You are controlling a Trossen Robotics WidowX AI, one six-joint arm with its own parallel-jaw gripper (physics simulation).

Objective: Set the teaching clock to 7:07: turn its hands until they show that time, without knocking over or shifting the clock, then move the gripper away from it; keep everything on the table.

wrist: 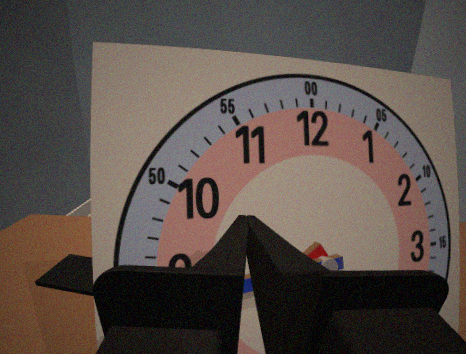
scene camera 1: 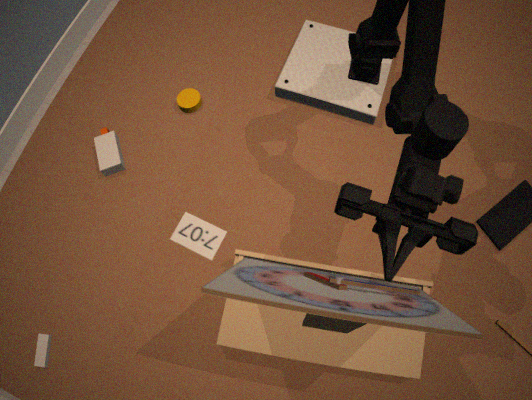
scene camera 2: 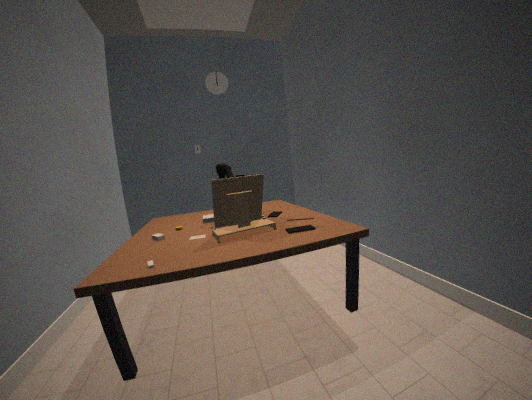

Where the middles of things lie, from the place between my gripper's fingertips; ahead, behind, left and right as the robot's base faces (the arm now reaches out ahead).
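Scene:
Teaching clock [scene camera 1: 271, 284]: my gripper is 6 cm to the left of the clock, 2 cm short of it and 4 cm above it. Tan wooden base [scene camera 1: 273, 331]: 5 cm to the right of my hand, 4 cm ahead of it and 11 cm below it. Small white block with orange tip [scene camera 1: 108, 149]: far to the right of my hand, a fair way behind it and a fair way below it.

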